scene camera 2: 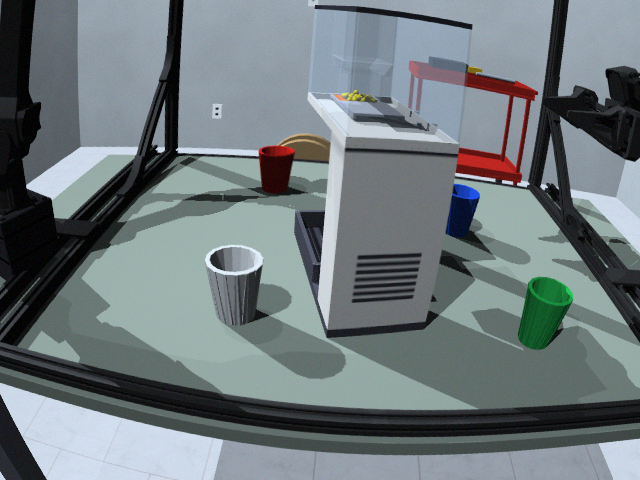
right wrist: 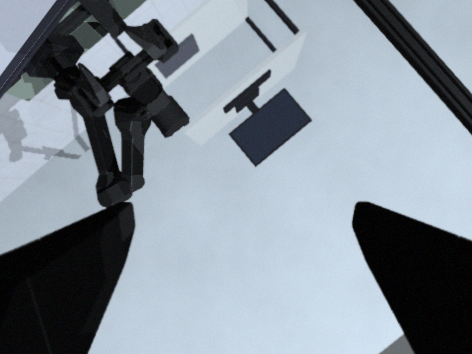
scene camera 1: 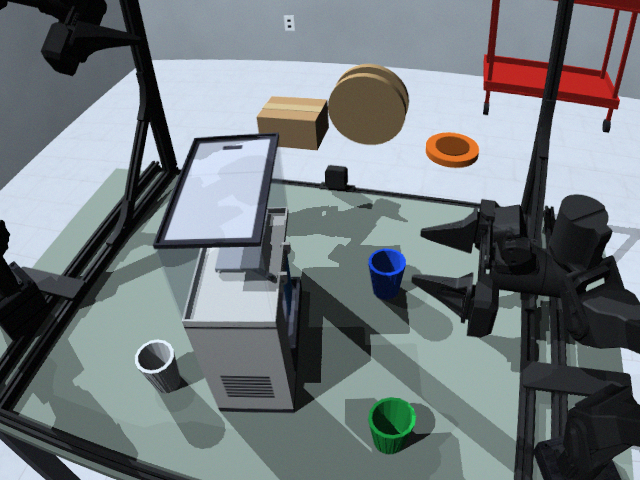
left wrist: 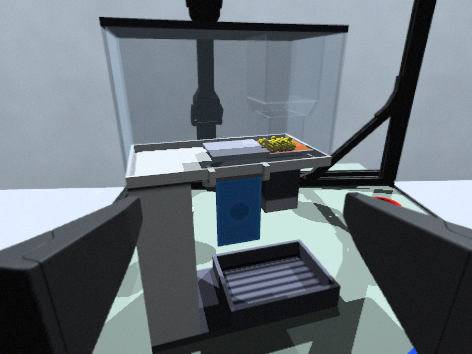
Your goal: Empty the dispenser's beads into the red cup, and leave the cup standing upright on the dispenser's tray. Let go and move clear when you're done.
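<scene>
The white dispenser stands mid-table under a clear hood. Yellow beads lie heaped on its top, on an orange patch beside a grey plate. A blue panel hangs below the top. Its dark tray holds no cup. The red cup stands upright on the table behind and left; its rim shows in the left wrist view. My left gripper is open and empty, right of the blue cup. My right gripper is open and empty, raised high at upper left in scene camera 1.
A blue cup stands between the dispenser and my left gripper. A green cup stands at the front right, a white cup left of the dispenser. Dark frame posts rise at the table's sides.
</scene>
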